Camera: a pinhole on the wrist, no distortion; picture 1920 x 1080 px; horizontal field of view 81.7 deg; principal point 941.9 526.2 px. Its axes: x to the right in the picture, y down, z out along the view. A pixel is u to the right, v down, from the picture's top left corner.
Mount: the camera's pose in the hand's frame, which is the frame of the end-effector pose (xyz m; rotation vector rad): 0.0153 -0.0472 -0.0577 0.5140 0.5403 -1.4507
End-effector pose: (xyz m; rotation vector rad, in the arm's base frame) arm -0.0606 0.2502 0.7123 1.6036 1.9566 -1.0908
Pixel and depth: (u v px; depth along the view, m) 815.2 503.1 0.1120
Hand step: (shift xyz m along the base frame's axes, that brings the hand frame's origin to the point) -0.1128 -0.0230 -0.0002
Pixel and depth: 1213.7 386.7 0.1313
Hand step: -0.1525 -0.0225 0.0316
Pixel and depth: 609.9 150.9 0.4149
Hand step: -0.2354 -0.3462 -0.0607
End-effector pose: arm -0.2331 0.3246 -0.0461 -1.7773 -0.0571 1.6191
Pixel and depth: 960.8 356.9 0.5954
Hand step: -0.1808 0.4812 0.2933
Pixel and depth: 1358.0 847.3 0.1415
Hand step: 0.0701 0.1689 0.0388
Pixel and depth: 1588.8 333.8 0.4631
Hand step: 0.1074 0.4526 0.3273
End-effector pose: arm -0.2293 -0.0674 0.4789 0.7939 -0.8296 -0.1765
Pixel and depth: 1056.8 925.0 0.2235
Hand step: 0.0285 -0.2438 -0.0354
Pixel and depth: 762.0 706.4 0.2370
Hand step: -0.0424 -0.2262 -0.0157
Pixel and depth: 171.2 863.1 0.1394
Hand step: -0.0320 -0.1280 0.0408
